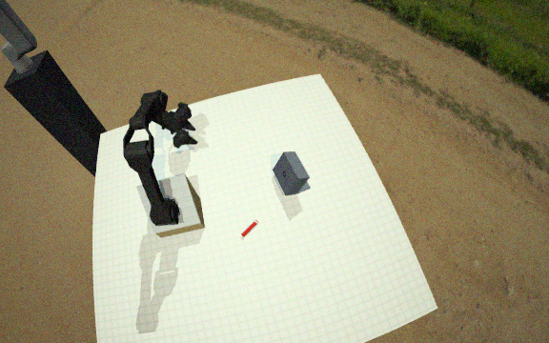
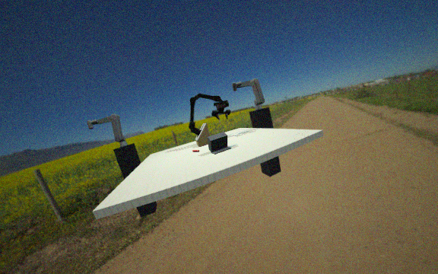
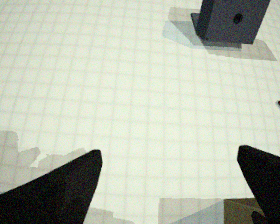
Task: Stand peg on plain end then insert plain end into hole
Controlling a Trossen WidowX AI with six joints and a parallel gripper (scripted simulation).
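My gripper tip is now 33 cm to the left of the red peg, 19 cm above it and 12 cm short of it. Round my gripper tip: sloped panel block (31 cm ahead, 19 cm to the right, 14 cm below).
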